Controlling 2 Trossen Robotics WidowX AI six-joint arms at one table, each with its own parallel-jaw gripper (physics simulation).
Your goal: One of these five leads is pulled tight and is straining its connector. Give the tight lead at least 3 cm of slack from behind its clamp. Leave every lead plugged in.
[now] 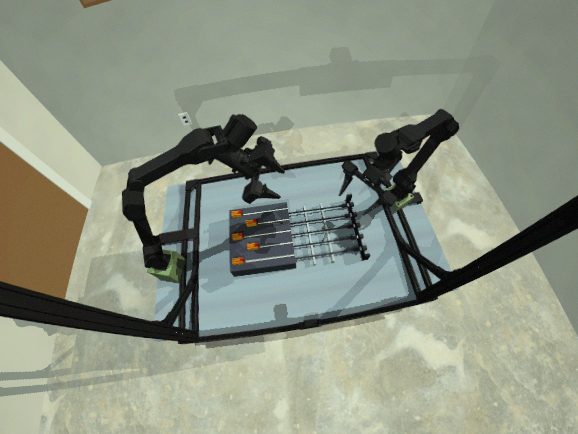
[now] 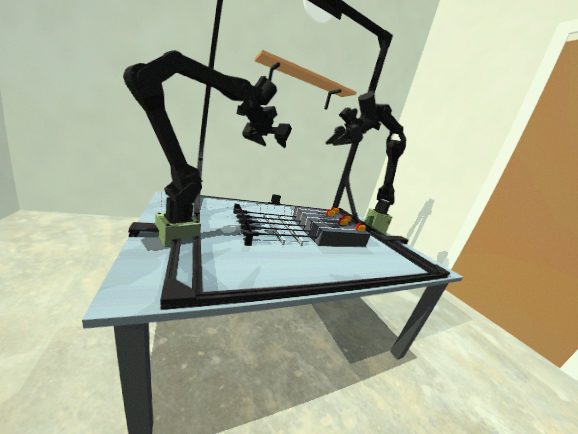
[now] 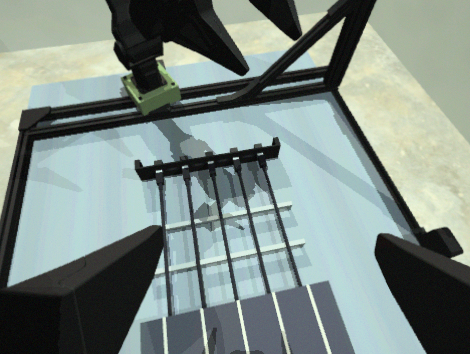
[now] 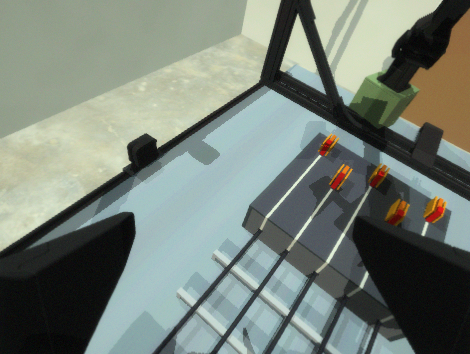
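Seen in the pictures: left gripper, between the fingertips: (image 1: 282, 184) (image 2: 329, 144) (image 3: 267, 239); right gripper, between the fingertips: (image 1: 350, 205) (image 2: 275, 146) (image 3: 274, 54) (image 4: 246, 224); left arm's base, origin of its link: (image 1: 161, 261) (image 2: 380, 212) (image 4: 393, 83); right arm's base, origin of its link: (image 1: 398, 193) (image 2: 178, 218) (image 3: 149, 81).
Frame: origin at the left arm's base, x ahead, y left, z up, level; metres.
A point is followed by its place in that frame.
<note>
Five dark leads (image 3: 228, 255) {x 0.550, y 0.232, z -0.083 m} (image 4: 222, 275) {x 0.599, y 0.137, z -0.083 m} run side by side from a dark block (image 1: 275, 251) {x 0.430, y 0.116, z -0.043 m} (image 2: 345, 237) (image 3: 185, 332) {x 0.433, y 0.281, z -0.043 m} (image 4: 297, 205) {x 0.445, y 0.120, z -0.044 m} to a black connector rail (image 1: 357, 227) (image 2: 248, 239) {x 0.712, y 0.429, z -0.087 m} (image 3: 200, 164) {x 0.732, y 0.303, z -0.086 m}. Orange-red clamps (image 1: 236, 213) {x 0.244, y 0.254, z -0.020 m} (image 2: 360, 227) {x 0.251, y 0.269, z -0.027 m} (image 4: 328, 145) {x 0.318, y 0.063, z -0.016 m} sit on the block at staggered places, with white lines running from them. All leads look straight; I cannot tell which is tight. Their ends meet the rail. My left gripper (image 1: 281, 184) {x 0.470, y 0.203, z 0.270 m} (image 2: 331, 144) {x 0.470, y 0.203, z 0.270 m} (image 3: 267, 239) {x 0.470, y 0.203, z 0.270 m} is open and empty above the block's back side. My right gripper (image 2: 275, 145) {x 0.675, y 0.190, z 0.211 m} (image 3: 274, 54) {x 0.675, y 0.190, z 0.211 m} (image 4: 246, 224) {x 0.675, y 0.190, z 0.211 m} is open and empty, high above the leads' area.
Two pale crossbars (image 3: 290, 245) {x 0.575, y 0.125, z -0.089 m} (image 4: 220, 259) {x 0.585, y 0.114, z -0.090 m} lie across under the leads between block and rail. A black frame (image 1: 250, 334) {x 0.381, y -0.191, z -0.111 m} borders the blue table, with a small black box (image 4: 142, 150) {x 0.598, y -0.114, z -0.062 m} on one edge. Green arm bases (image 1: 167, 267) {x 0.035, y -0.019, z 0.001 m} (image 3: 152, 95) {x 0.884, y 0.426, z -0.049 m} stand at both sides.
</note>
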